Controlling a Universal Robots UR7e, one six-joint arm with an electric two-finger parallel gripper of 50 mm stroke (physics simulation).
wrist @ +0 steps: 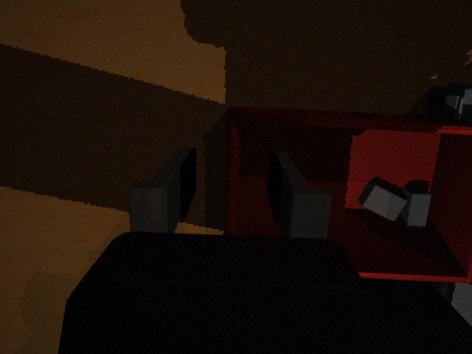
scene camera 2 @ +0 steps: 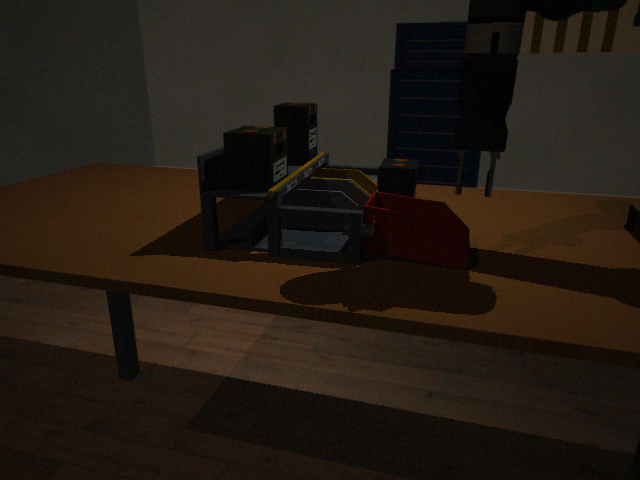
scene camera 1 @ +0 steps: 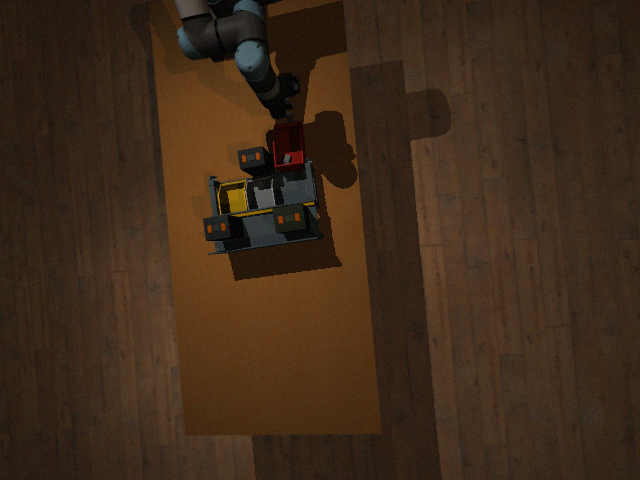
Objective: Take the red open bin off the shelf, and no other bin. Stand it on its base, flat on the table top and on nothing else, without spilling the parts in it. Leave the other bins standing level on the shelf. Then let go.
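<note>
The red open bin is off the shelf, close against its front. In scene camera 2 its lower edge slopes down away from the shelf, so it looks tilted, with the shelf end higher. What bears that end is hidden. Grey parts lie inside it. My gripper is open and empty, above the bin's low outer end, one finger outside that wall and one over the inside. The yellow bin and grey bin stand on the shelf.
A dark box stands on the table beside the red bin. Two more dark boxes stand on the raised rear part of the shelf. A dark edge shows at the far right in scene camera 2.
</note>
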